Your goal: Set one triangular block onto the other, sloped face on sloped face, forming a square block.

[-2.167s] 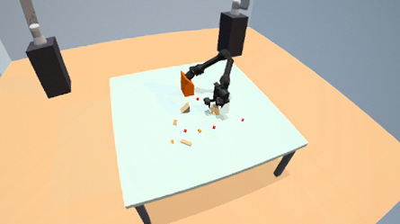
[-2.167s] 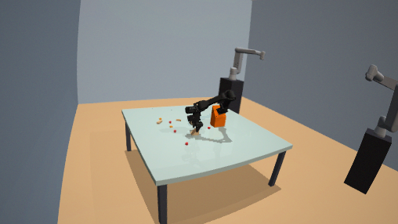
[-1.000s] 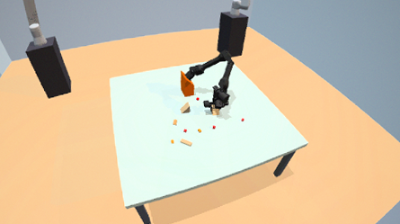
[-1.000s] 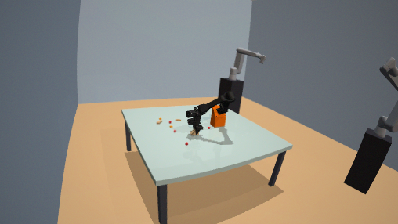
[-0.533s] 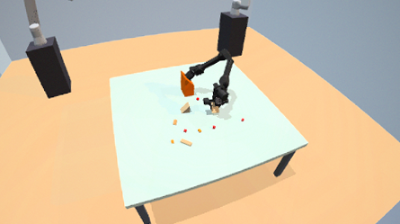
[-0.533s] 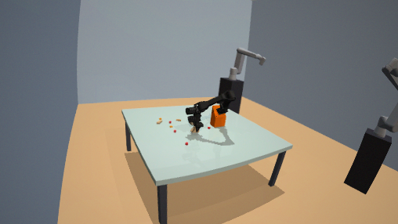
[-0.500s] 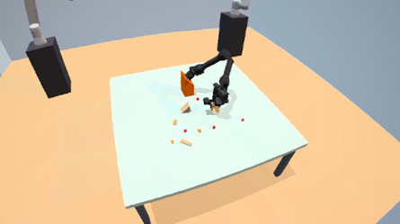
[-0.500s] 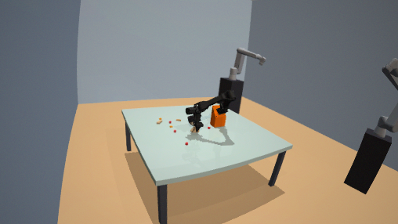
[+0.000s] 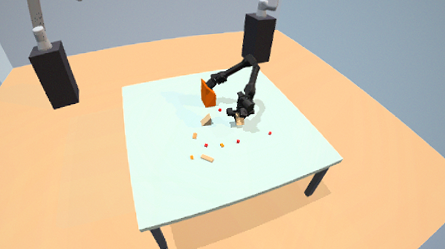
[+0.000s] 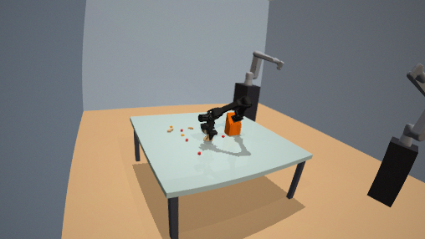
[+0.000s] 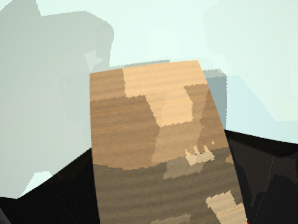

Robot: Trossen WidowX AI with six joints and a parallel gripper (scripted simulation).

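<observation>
Right now the tan triangular block is 10 mm behind my gripper tip and 10 mm above it. From my gripper tip the other things lie so: flat wooden bar (180 mm ahead, 330 mm to the right, 30 mm below).
</observation>
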